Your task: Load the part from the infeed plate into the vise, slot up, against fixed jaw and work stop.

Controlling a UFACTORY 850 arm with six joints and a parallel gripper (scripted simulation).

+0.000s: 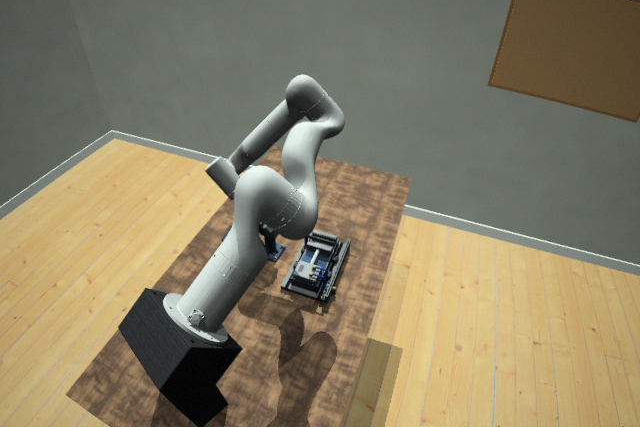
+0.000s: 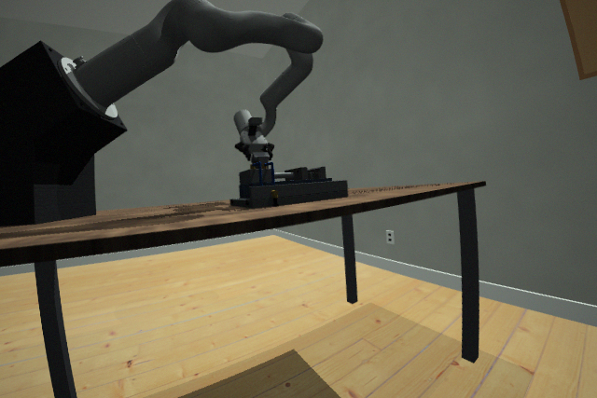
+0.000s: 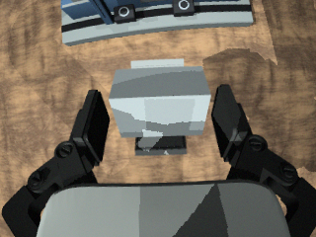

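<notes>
My hand is 20 mm above the part, 10 mm to the left of it and 10 mm past it. Also, from my hand: work stop 170 mm to the right, 80 mm below, 20 mm behind; then moving jaw 200 mm to the right, 90 mm below, 80 mm behind; then V-block post 110 mm below.
</notes>
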